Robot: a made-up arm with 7 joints. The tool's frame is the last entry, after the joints.
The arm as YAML. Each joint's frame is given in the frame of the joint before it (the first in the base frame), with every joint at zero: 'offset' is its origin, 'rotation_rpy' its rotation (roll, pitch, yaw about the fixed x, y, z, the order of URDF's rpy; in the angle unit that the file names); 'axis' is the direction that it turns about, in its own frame. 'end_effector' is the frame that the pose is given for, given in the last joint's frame.
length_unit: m
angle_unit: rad
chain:
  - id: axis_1
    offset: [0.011, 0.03, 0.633]
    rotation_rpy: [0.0, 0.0, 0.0]
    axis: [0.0, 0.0, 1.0]
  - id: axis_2
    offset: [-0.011, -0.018, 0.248]
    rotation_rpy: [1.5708, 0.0, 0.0]
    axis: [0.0, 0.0, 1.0]
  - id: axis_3
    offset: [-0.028, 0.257, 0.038]
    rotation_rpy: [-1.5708, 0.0, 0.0]
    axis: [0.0, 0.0, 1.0]
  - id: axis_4
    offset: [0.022, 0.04, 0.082]
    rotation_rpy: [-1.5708, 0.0, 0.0]
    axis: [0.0, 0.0, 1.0]
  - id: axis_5
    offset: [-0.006, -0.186, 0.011]
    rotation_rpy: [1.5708, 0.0, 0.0]
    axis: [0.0, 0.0, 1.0]
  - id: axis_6
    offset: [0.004, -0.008, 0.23]
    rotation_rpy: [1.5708, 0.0, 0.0]
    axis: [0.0, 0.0, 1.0]
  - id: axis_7
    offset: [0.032, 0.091, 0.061]
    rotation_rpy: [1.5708, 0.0, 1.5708]
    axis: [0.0, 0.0, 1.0]
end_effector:
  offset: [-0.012, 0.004, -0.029]
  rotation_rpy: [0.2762, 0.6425, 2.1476]
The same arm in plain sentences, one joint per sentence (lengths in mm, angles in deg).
The arm has seven revolute joints in a row. What follows holds with every joint at zero, and every direction is one of the base frame's.
Joint 1 sits 11 mm along +x and 30 mm along +y and 633 mm along +z from the base frame's origin and turns about +z.
Joint 2 sits 11 mm along -x and 18 mm along -y and 248 mm along +z from joint 1 and turns about -y.
Joint 3 sits 28 mm along -x and 38 mm along -y and 257 mm along +z from joint 2 and turns about +z.
Joint 4 sits 22 mm along +x and 40 mm along +y and 82 mm along +z from joint 3 and turns about +y.
Joint 5 sits 6 mm along -x and 11 mm along +y and 186 mm along +z from joint 4 and turns about +z.
Joint 6 sits 4 mm along +x and 8 mm along -y and 230 mm along +z from joint 5 and turns about -y.
Joint 7 sits 32 mm along +x and 61 mm along -y and 91 mm along +z from joint 6 and turns about +x.
The tool frame, which is the frame that the pose is given for, sits 29 mm along -x and 4 mm along -y and 12 mm along -z from joint 7; its axes are the base frame's turned by roll -95.47, pitch 25.89 and yaw -131.76 deg (as in URDF: about the fixed x, then y, then z).

